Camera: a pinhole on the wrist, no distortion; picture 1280 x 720 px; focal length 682.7 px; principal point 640.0 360.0 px. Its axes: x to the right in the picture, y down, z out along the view. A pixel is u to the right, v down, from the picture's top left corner.
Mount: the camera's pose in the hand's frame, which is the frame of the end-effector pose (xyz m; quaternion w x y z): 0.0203 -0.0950 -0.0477 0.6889 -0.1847 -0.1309 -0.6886
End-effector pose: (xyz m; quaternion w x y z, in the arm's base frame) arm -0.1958 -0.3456 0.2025 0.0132 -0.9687 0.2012 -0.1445
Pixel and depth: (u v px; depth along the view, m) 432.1 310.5 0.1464
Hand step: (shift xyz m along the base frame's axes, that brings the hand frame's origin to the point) 0.0325 -0.0181 -0.0577
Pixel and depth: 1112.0 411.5 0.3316
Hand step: 0.2248 0.1045 -0.2996
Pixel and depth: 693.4 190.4 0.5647
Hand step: 0.0282 -0.0895 -0.4988
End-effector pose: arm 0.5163 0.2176 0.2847 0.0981 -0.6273 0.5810 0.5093
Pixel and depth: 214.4 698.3 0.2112
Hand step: -0.1613 -0.0666 -0.0861
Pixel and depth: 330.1 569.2 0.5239
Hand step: -0.4882 -0.0209 -0.1425
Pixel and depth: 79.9 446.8 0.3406
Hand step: -0.3381 -0.0504 0.0178
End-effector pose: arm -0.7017 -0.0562 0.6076 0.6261 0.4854 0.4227 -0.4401
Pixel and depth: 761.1 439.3 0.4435
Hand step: 0.0910 -0.3843 -0.0298
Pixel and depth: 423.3 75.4 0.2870
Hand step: 0.1074 -0.1483 0.1334
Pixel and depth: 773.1 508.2 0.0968
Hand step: -0.0504 -0.0617 -0.0553
